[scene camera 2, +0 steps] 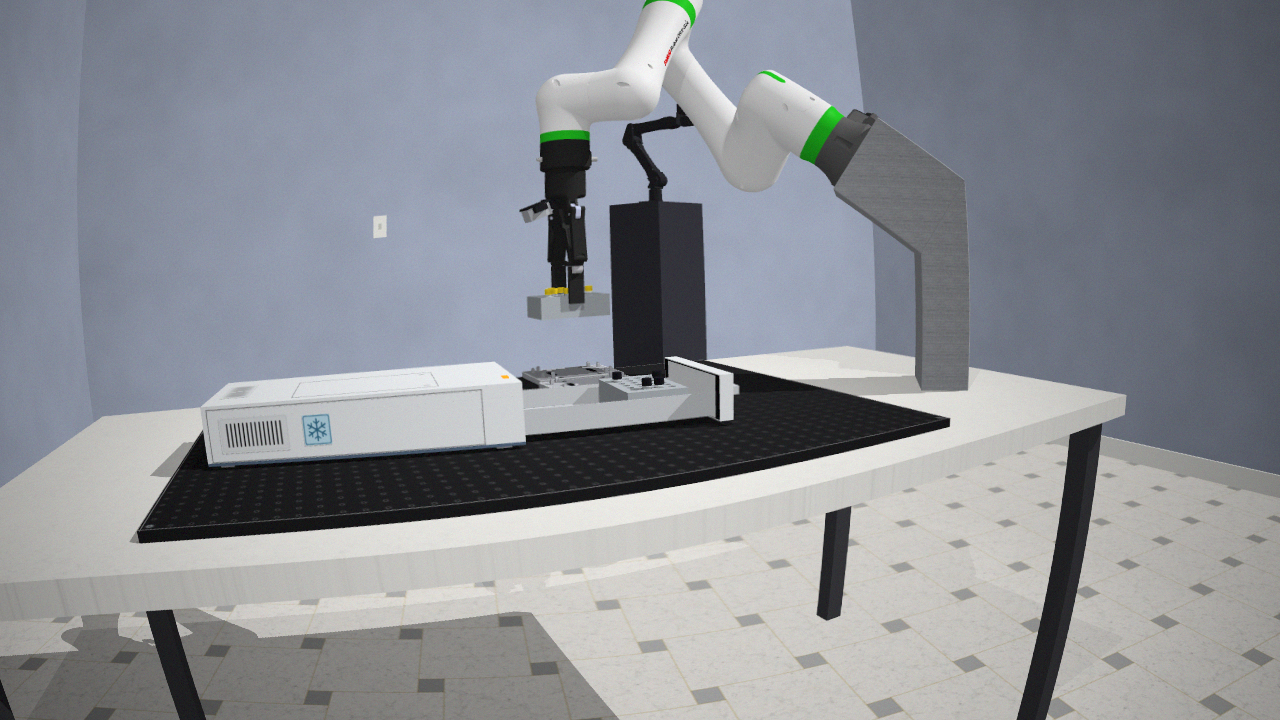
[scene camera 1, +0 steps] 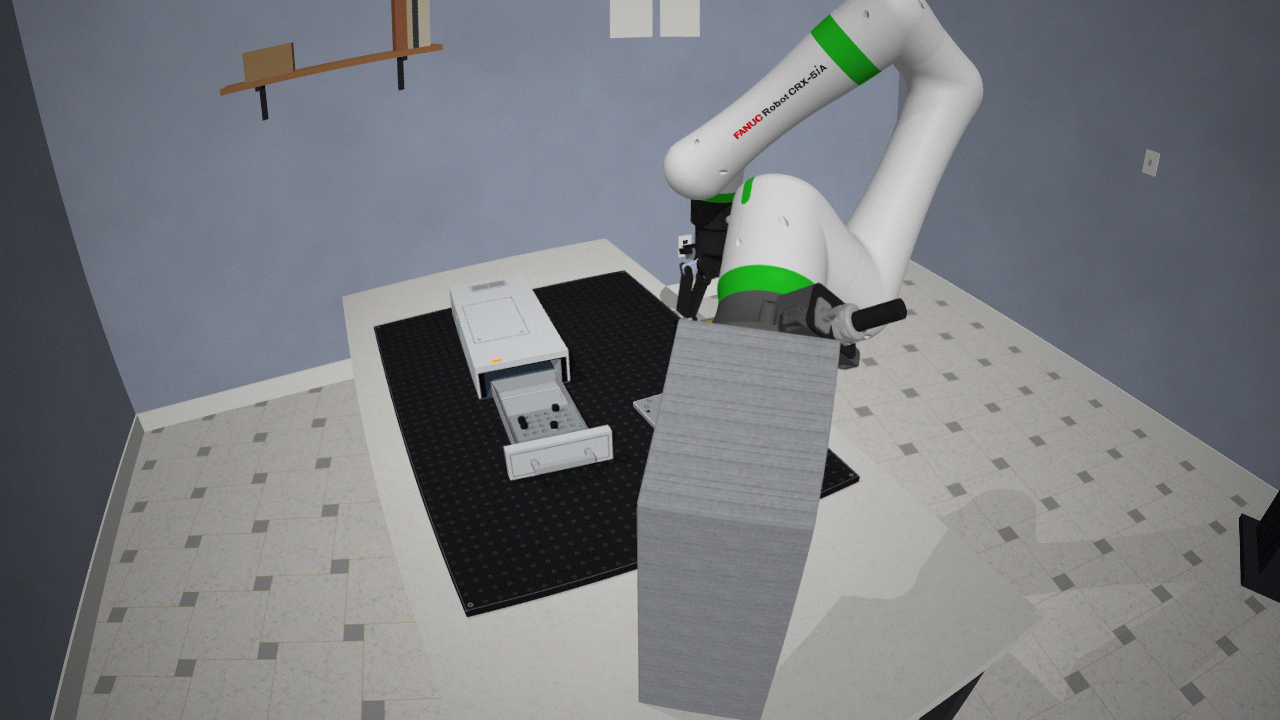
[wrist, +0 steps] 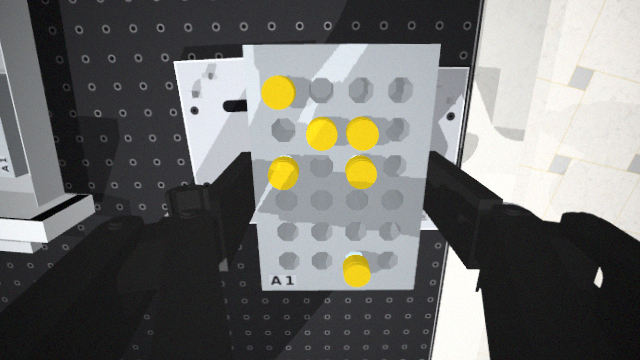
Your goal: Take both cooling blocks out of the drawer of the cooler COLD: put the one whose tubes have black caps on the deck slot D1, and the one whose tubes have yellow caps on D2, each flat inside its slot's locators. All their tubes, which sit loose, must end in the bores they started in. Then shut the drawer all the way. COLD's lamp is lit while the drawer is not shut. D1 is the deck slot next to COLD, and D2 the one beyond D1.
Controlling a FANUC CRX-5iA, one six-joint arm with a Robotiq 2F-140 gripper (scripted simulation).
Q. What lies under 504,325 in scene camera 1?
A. A cooler.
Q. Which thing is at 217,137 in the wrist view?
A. A deck slot plate.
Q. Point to a cooler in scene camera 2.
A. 480,405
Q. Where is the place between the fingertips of my gripper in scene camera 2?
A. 567,302
